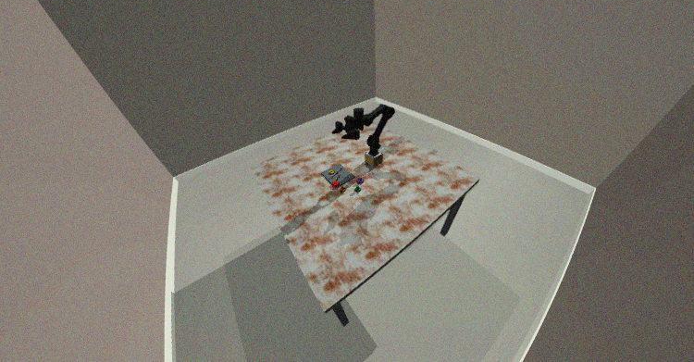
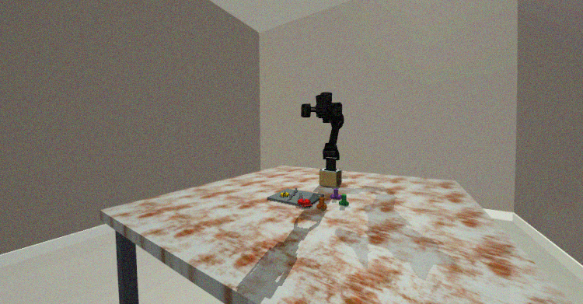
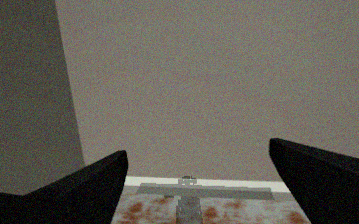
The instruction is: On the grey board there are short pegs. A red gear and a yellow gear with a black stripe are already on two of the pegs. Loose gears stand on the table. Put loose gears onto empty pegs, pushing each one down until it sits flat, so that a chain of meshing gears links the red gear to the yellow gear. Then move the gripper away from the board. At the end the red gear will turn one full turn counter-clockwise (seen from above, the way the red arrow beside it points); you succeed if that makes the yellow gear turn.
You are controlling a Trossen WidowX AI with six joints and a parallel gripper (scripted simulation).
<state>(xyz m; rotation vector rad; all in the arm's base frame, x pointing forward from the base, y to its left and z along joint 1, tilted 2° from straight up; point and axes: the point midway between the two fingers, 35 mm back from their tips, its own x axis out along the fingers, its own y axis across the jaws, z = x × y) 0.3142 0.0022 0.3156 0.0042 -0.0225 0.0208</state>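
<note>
Right now the orange gear is 390 mm below my gripper tip, 40 mm ahead of it and 30 mm to the left of it. Round my gripper tip: green gear: 390 mm below, 110 mm to the left, 30 mm behind; red arrow: 400 mm below, 60 mm ahead, 20 mm to the right; red gear: 390 mm below, 40 mm to the right, 40 mm ahead.
</note>
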